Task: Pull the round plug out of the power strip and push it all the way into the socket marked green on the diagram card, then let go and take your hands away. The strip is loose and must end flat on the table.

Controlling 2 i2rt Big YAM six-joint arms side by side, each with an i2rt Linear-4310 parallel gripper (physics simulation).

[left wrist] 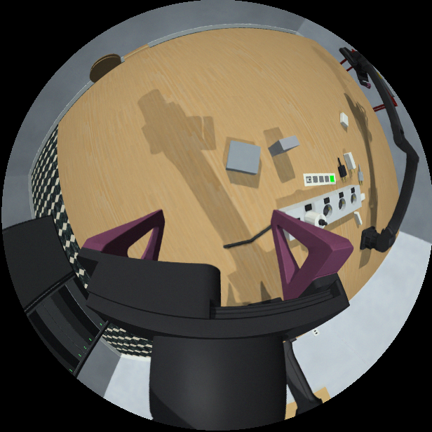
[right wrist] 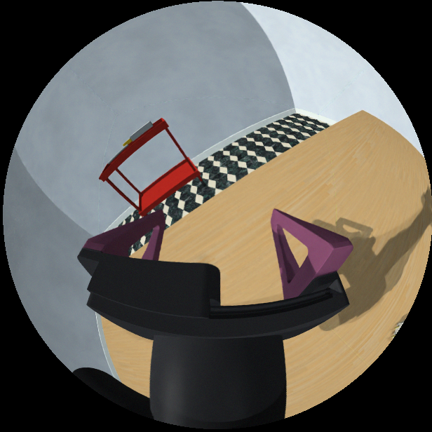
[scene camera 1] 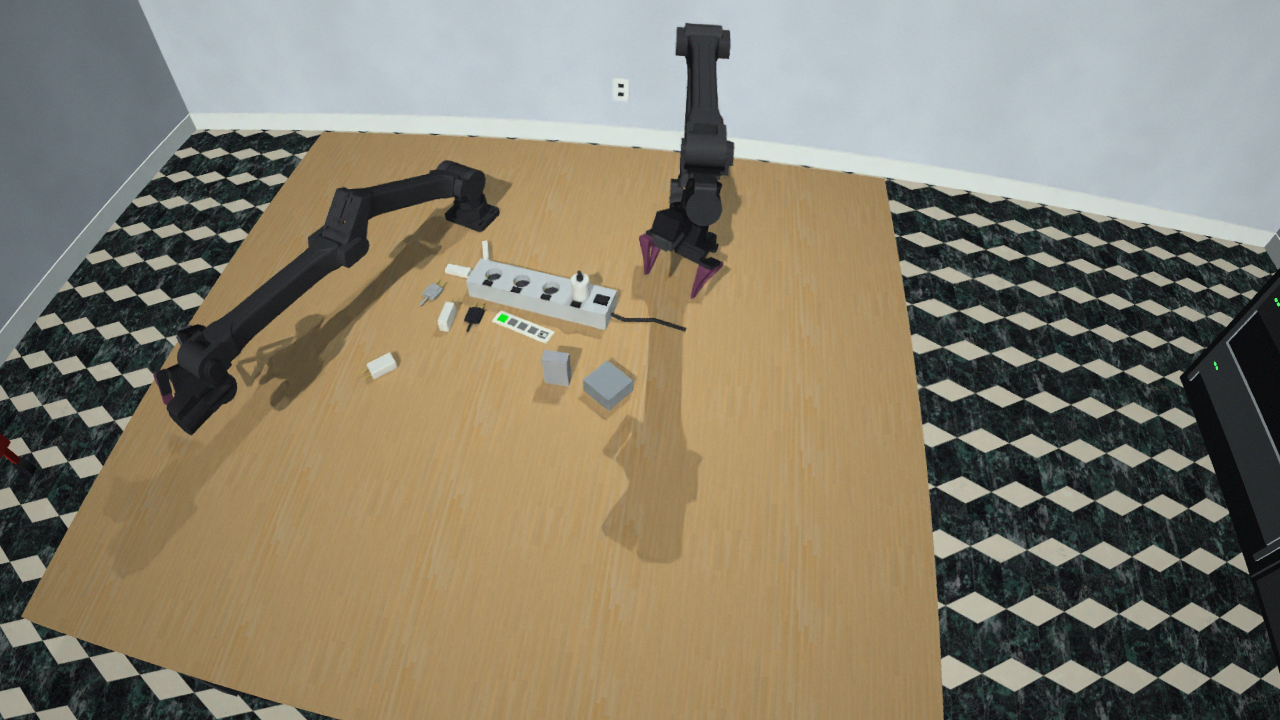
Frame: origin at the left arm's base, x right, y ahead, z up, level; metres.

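Seen in the pictures: left gripper, between the fingertips: (scene camera 1: 669,285); right gripper, between the fingertips: (scene camera 1: 176,368); right arm's base, origin of its link: (scene camera 1: 472,216).
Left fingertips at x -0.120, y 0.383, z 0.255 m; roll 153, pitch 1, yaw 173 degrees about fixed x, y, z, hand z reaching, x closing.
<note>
Offsets run from my left fingertips to a thing's middle. "pt": to the spot under its first point.
The white power strip {dx +0.327, dy -0.052, dz -0.228 m} (scene camera 1: 534,298) (left wrist: 343,204) lies on the table. The round white plug {dx +0.233, dy -0.068, dz -0.194 m} (scene camera 1: 580,286) (left wrist: 314,218) stands upright in it, in the socket beside the square dark one at the cable end. The diagram card {dx +0.323, dy +0.033, dz -0.254 m} (scene camera 1: 523,326) (left wrist: 319,179) lies along the strip's near side; its green mark {pt dx +0.374, dy +0.034, dz -0.253 m} (scene camera 1: 503,318) (left wrist: 332,178) is at the end away from the cable. My left gripper (scene camera 1: 673,277) (left wrist: 217,215) is open and empty, above the table to the right of the strip. My right gripper (right wrist: 217,214) is open and empty, far from the strip at the left table edge.
A grey block {dx +0.180, dy +0.118, dz -0.216 m} (scene camera 1: 555,368) (left wrist: 285,145) and a wider grey block {dx +0.077, dy +0.094, dz -0.237 m} (scene camera 1: 608,385) (left wrist: 243,157) stand near the card. A white adapter {dx +0.533, dy +0.282, dz -0.244 m} (scene camera 1: 382,365) (left wrist: 344,119), another white adapter {dx +0.483, dy +0.089, dz -0.238 m} (scene camera 1: 446,316), a black plug {dx +0.436, dy +0.051, dz -0.248 m} (scene camera 1: 474,315) and a grey plug {dx +0.565, dy +0.037, dz -0.248 m} (scene camera 1: 433,291) lie left of the card. A black cable {pt dx +0.083, dy -0.110, dz -0.247 m} (scene camera 1: 651,319) (left wrist: 250,241) leaves the strip.
</note>
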